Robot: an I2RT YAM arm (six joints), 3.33 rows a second.
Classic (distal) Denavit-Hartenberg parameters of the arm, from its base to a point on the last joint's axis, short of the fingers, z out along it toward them. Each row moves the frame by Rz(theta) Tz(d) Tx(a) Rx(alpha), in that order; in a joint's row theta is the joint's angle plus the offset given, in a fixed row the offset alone. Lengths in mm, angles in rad.
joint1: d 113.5; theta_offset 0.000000; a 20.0; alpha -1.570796
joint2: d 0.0; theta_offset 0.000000; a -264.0; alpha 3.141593
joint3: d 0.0; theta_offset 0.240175; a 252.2; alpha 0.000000
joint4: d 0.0; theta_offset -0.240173; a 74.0; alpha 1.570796
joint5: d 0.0; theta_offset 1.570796; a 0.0; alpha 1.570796
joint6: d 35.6; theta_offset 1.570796; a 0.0; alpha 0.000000
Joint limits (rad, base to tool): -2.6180..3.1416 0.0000..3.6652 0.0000..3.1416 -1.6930..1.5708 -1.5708..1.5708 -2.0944..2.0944
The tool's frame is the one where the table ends.
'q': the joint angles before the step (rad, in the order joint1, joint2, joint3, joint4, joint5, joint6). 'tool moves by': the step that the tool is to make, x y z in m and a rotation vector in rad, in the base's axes. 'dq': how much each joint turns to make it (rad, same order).
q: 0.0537 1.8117 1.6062 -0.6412 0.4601 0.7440
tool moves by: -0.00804 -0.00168 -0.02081 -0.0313 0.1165 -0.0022
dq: -0.0015 0.0045 -0.0492 -0.0566 0.0201 -0.0169
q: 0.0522 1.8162 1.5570 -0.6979 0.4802 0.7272
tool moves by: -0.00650 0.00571 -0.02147 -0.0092 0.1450 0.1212
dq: 0.0107 0.0110 -0.0458 -0.0431 -0.0584 -0.1042
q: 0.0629 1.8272 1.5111 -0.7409 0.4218 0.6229
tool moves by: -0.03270 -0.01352 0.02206 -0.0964 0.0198 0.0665
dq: -0.0289 -0.1414 -0.0907 -0.0137 0.0338 -0.1443
